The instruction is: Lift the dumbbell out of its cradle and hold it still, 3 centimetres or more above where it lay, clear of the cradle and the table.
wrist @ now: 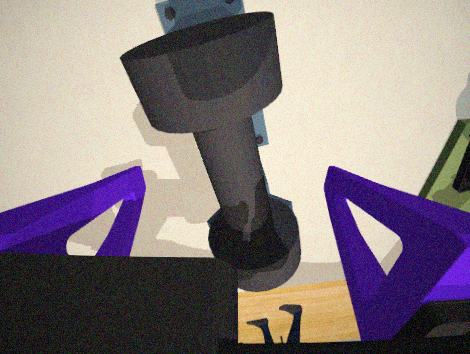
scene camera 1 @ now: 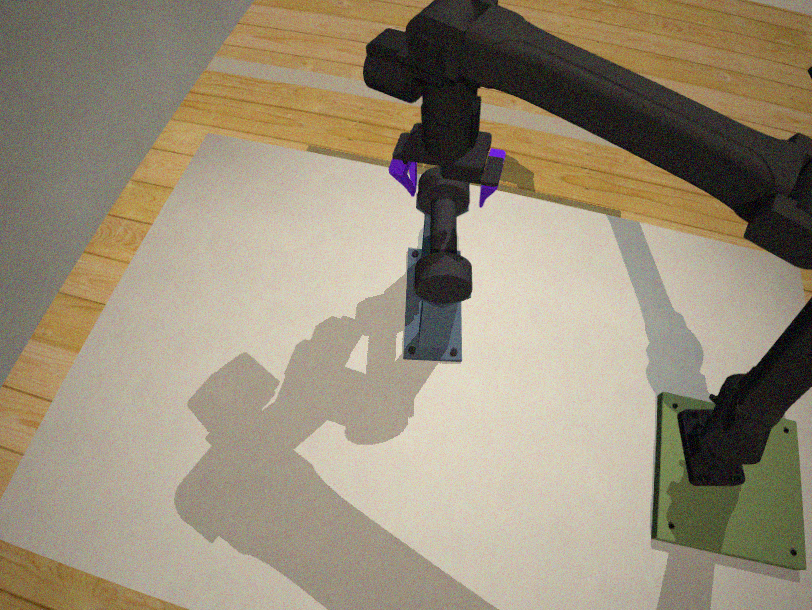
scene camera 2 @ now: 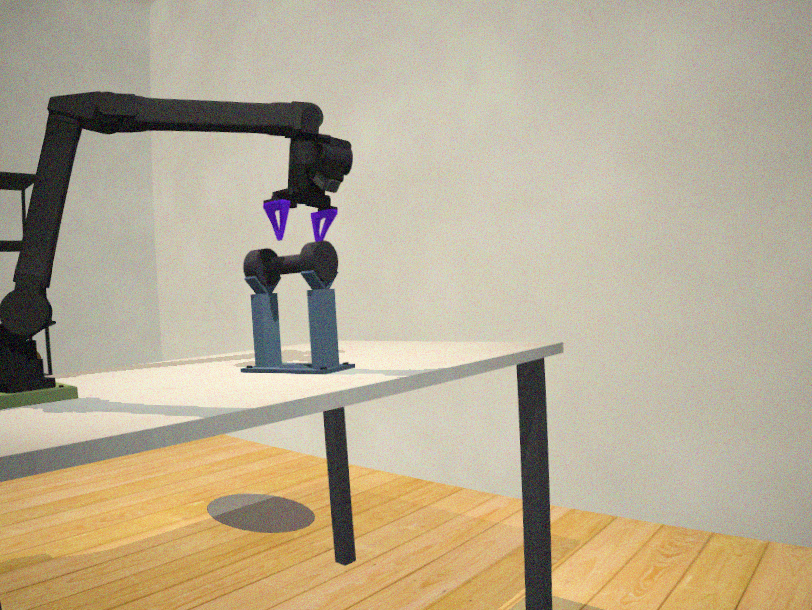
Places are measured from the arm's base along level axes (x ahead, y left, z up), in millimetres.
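Pixels of known places: gripper, fingertip midpoint: [wrist: 234, 176] [scene camera 1: 447, 198] [scene camera 2: 299, 243]; arm's base, link origin: [scene camera 1: 708, 448] [scene camera 2: 18, 388].
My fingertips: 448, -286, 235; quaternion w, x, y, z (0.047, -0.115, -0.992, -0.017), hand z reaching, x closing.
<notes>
For each thing: its top centre in the pictures, then the offset to it from my fingertips, as dx, dy, dz. Level surfaces: height alone.
- dark dumbbell, top centre: [wrist: 243, 215] [scene camera 1: 446, 216] [scene camera 2: 288, 245] +2, +31, -1
- blue cradle, top centre: [wrist: 234, 161] [scene camera 1: 442, 240] [scene camera 2: 290, 273] +2, +31, -59
- white table, surface height: dz -256
The dark dumbbell [scene camera 1: 443, 226] [scene camera 2: 290, 264] [wrist: 227, 160] lies level in the blue cradle [scene camera 1: 439, 331] [scene camera 2: 322, 328] [wrist: 200, 10], a round head resting on each of its two posts. My gripper [scene camera 1: 447, 200] [scene camera 2: 299, 239] [wrist: 234, 176] is wide open and empty, pointing down with its purple fingertips above the dumbbell. In the wrist view the fingers stand left and right of the handle, which runs slantwise between them. In scene camera 2 the fingertips are a little higher than the handle. The black housing hides part of the wrist view's lower left.
The cradle's base stands on the white table [scene camera 1: 557, 393] [scene camera 2: 459, 357], near one edge. The arm's green base plate [scene camera 1: 768, 505] [scene camera 2: 45, 395] [wrist: 447, 172] is on the same table. Wooden floor lies beyond the edge, where a person's feet [wrist: 294, 320] show in the wrist view.
</notes>
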